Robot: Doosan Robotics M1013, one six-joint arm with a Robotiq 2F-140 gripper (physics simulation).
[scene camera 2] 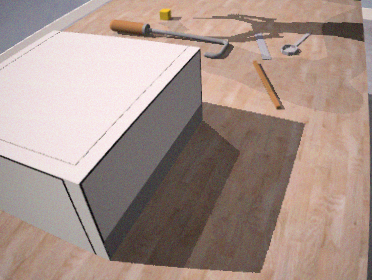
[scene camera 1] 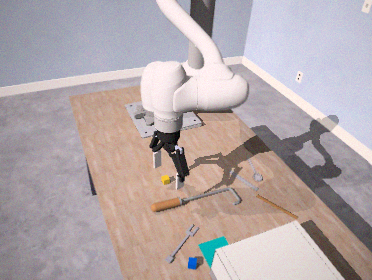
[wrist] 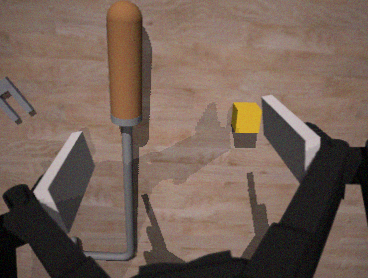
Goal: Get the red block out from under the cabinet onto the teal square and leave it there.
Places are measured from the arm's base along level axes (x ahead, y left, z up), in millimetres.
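Pixels of known places: gripper, between the fingertips: [scene camera 1: 168,176] [wrist: 175,132].
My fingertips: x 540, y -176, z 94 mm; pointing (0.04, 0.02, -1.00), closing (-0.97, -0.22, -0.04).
Ahead of a thing's pixels: the offset from my fingertips to its top centre. "pt": to the spot under its first point.
The white cabinet @(495 mm ahead, 134 mm left, 27 mm up) [scene camera 1: 280,255] [scene camera 2: 95,95] stands on the table. Part of the teal square @(pt 260 mm ahead, 53 mm left, 108 mm down) [scene camera 1: 212,246] shows beside it in scene camera 1. The red block does not show in any view, and the space under the cabinet is mostly hidden. A hooked tool with an orange handle [scene camera 1: 166,204] [scene camera 2: 130,27] [wrist: 124,65] and a bent grey rod lies on the table. My gripper [scene camera 1: 168,171] [wrist: 175,132] is open and empty, pointing down above the table near this tool. In the wrist view the tool shows between the fingers, below them.
A yellow block @(77 mm back, 25 mm left, 84 mm down) [scene camera 1: 165,180] [scene camera 2: 165,14] [wrist: 246,118] lies near the right finger in the wrist view. A blue block @(296 mm ahead, 42 mm right, 84 mm down) [scene camera 1: 192,263] and a grey forked tool @(210 mm ahead, 36 mm right, 100 mm down) [scene camera 1: 181,245] lie near the teal square. A grey strip @(32 mm ahead, 327 mm left, 108 mm down) [scene camera 1: 245,180] [scene camera 2: 263,46], a ladle @(11 mm back, 411 mm left, 101 mm down) [scene camera 1: 257,177] [scene camera 2: 290,49] and a wooden stick @(208 mm ahead, 368 mm left, 102 mm down) [scene camera 1: 276,206] [scene camera 2: 267,85] lie beyond the hook.
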